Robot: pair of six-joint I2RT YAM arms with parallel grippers.
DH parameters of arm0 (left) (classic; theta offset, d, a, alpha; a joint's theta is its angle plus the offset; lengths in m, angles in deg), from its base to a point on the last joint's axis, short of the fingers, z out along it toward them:
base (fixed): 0 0 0 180
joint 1: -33.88 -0.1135 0.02 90
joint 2: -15.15 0 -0.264 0
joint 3: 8.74 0 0.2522 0
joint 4: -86.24 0 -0.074 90
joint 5: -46.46 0 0 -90
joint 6: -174.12 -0.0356 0 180
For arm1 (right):
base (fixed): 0 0 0 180
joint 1: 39.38 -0.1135 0.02 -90
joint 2: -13.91 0 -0.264 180
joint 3: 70.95 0 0.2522 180
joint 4: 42.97 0 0.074 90
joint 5: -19.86 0 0 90
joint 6: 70.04 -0.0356 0 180
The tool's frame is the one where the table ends.
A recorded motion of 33 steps. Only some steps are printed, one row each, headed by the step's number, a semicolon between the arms.
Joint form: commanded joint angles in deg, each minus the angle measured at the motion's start. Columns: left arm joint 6, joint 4, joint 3, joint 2, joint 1, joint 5; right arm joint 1, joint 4, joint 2, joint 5, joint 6, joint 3.
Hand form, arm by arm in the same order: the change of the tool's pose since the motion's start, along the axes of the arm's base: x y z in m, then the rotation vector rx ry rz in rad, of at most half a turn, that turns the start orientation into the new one. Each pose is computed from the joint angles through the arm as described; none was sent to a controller.
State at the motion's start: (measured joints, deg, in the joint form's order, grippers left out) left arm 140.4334 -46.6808 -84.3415 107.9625 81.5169 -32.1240; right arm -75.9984 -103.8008 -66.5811 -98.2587 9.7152 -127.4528
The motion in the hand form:
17: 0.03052 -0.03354 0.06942 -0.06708 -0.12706 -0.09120; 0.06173 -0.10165 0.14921 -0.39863 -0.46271 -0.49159
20: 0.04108 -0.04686 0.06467 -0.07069 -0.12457 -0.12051; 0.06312 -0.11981 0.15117 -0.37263 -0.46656 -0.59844
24: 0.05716 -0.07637 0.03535 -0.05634 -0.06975 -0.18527; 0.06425 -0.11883 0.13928 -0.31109 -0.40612 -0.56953
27: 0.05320 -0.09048 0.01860 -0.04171 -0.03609 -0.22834; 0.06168 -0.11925 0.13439 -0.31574 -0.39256 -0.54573
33: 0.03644 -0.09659 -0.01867 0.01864 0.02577 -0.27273; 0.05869 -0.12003 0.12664 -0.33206 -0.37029 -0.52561
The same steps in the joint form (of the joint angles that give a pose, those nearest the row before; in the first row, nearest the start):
17: -6.04 8.60 -20.24 5.09 0.00 0.09; 25.88 -21.40 6.91 31.09 3.74 -28.98
20: -7.36 8.51 -23.75 8.95 0.09 1.06; 30.72 -19.65 7.98 29.27 2.51 -28.36
24: -9.20 8.43 -29.29 17.90 0.96 3.69; 31.26 -19.29 7.28 24.43 3.38 -26.43
27: -9.73 8.34 -30.18 20.99 2.54 4.66; 31.35 -19.55 7.54 24.16 4.61 -25.29
33: -10.00 6.58 -25.62 23.19 4.83 4.75; 31.43 -19.82 7.72 24.43 5.58 -23.62

